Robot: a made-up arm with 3 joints. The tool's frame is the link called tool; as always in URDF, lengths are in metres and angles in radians. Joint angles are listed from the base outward. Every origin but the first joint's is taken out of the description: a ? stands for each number. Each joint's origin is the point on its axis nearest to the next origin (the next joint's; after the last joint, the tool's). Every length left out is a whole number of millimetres.
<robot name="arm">
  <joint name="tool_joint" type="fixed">
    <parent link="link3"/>
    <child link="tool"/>
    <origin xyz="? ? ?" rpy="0 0 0"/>
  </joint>
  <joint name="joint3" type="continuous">
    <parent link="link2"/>
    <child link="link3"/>
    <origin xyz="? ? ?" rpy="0 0 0"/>
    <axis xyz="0 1 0"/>
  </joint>
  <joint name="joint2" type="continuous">
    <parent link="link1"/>
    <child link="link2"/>
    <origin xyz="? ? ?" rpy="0 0 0"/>
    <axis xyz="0 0 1"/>
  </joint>
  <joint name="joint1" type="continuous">
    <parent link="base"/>
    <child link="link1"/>
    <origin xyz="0 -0.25 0.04" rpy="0 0 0"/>
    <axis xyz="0 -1 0"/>
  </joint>
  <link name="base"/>
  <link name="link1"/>
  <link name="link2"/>
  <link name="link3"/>
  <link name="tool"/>
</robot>
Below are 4 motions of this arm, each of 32 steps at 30 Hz.
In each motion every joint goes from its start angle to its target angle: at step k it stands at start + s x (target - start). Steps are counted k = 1, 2, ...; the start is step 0. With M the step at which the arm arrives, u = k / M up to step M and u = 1 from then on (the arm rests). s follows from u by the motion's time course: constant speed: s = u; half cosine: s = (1 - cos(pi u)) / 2; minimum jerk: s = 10 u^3 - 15 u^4 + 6 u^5.
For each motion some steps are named. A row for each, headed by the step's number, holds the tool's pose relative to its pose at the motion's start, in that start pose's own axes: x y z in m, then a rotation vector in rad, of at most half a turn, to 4 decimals.
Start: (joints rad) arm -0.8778 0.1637 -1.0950
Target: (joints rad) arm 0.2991 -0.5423 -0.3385
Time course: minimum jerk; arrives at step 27
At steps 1, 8, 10, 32:
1: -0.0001 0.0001 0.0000 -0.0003 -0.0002 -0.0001
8: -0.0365 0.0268 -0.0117 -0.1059 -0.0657 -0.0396
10: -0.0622 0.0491 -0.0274 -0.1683 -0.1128 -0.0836
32: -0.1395 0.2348 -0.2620 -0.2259 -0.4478 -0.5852

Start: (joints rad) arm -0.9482 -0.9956 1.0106
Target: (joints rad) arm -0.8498 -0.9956 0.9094
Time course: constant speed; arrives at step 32
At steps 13, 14, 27, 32:
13: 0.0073 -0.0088 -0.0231 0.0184 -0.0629 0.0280
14: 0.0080 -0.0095 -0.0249 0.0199 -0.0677 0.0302
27: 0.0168 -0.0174 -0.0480 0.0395 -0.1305 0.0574
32: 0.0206 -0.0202 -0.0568 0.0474 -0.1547 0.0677

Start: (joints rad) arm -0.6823 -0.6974 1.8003
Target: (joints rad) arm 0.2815 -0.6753 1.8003
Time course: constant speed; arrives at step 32
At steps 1, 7, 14, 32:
1: 0.0069 -0.0055 -0.0050 -0.0051 -0.0231 0.0187
7: 0.0524 -0.0360 -0.0309 -0.0354 -0.1619 0.1304
14: 0.1131 -0.0653 -0.0516 -0.0705 -0.3245 0.2600
32: 0.2885 -0.1023 -0.0534 -0.1588 -0.7456 0.5901

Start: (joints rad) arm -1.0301 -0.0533 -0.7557
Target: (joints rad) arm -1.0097 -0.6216 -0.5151
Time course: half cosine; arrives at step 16
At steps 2, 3, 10, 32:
2: -0.0026 0.0072 0.0048 -0.0147 0.0084 -0.0158
3: -0.0056 0.0160 0.0105 -0.0324 0.0186 -0.0353
10: -0.0253 0.1482 0.0677 -0.2422 0.1504 -0.3098
32: -0.0195 0.2220 0.0834 -0.3324 0.2146 -0.4623

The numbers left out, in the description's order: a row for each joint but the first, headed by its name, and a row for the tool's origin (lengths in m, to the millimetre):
tool: -0.27 0 0.03
joint3: -0.11 -0.18 0
joint2: -0.05 0 0.03

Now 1 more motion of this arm.
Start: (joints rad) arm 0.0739 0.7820 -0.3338
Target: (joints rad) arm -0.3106 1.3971 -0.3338
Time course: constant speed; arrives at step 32
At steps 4, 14, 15, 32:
4: 0.0158 -0.0274 0.0026 0.0584 0.0328 0.0611
14: 0.0599 -0.0904 -0.0061 0.2145 0.1027 0.2098
15: 0.0645 -0.0962 -0.0082 0.2308 0.1087 0.2243
32: 0.1455 -0.1722 -0.0729 0.5261 0.1808 0.4605

